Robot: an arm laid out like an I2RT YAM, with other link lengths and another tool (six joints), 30 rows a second.
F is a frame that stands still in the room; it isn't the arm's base.
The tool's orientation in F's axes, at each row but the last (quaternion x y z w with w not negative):
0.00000, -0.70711, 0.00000, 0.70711
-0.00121, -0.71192, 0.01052, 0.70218
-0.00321, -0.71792, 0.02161, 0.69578
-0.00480, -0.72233, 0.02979, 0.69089
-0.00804, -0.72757, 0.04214, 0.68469
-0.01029, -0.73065, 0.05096, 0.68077
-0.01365, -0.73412, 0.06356, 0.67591
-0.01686, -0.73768, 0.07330, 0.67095
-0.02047, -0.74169, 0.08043, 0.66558
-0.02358, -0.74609, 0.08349, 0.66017
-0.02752, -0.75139, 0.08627, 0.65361
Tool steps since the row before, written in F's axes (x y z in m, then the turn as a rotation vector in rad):
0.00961, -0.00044, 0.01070, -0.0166, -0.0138, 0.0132
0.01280, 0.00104, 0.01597, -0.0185, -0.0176, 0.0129
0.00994, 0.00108, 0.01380, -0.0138, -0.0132, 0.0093
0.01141, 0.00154, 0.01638, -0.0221, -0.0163, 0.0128
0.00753, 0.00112, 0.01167, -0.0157, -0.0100, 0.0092
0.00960, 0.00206, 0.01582, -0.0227, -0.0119, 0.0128
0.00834, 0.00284, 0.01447, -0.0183, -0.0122, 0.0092
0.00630, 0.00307, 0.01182, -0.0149, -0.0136, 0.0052
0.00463, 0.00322, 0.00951, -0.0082, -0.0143, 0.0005
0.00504, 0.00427, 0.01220, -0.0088, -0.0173, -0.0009
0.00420, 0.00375, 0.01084, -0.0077, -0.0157, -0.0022
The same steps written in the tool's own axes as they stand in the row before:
0.01070, -0.00044, -0.00961, 0.0132, -0.0138, 0.0166
0.01581, 0.00061, -0.01303, 0.0129, -0.0176, 0.0186
0.01351, 0.00034, -0.01039, 0.0093, -0.0132, 0.0139
0.01590, 0.00033, -0.01216, 0.0130, -0.0161, 0.0221
0.01123, -0.00007, -0.00825, 0.0094, -0.0099, 0.0156
0.01520, 0.00013, -0.01076, 0.0134, -0.0117, 0.0225
0.01392, 0.00065, -0.00964, 0.0094, -0.0119, 0.0184
0.01143, 0.00103, -0.00757, 0.0049, -0.0130, 0.0155
0.00928, 0.00143, -0.00584, -0.0005, -0.0135, 0.0094
0.01195, 0.00193, -0.00678, -0.0023, -0.0162, 0.0104
0.01057, 0.00159, -0.00591, -0.0035, -0.0145, 0.0094

